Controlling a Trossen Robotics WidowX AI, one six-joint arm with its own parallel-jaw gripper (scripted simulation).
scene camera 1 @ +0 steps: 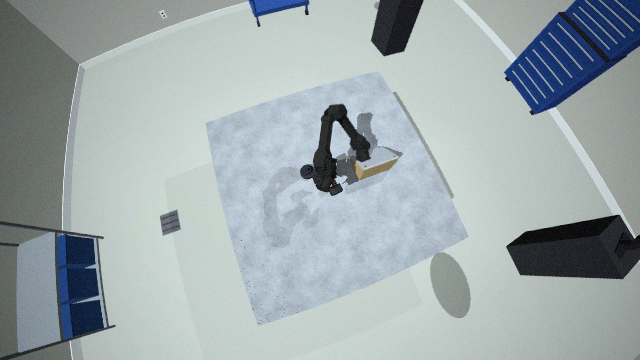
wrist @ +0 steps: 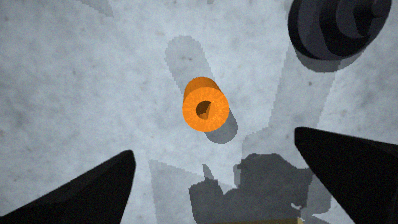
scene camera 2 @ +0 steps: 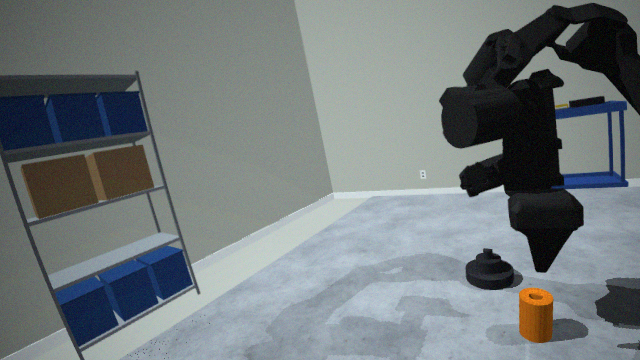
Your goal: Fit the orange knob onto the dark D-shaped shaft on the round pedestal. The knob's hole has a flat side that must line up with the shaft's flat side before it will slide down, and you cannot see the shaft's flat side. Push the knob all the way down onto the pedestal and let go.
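Observation:
An orange knob [scene camera 2: 536, 305] is visible in the scene, and the wrist view has the knob [wrist: 205, 116] too. The gripper [scene camera 2: 535, 253], which the wrist view also takes in, the gripper [wrist: 214, 146] there being the same one, stands open and holds nothing.

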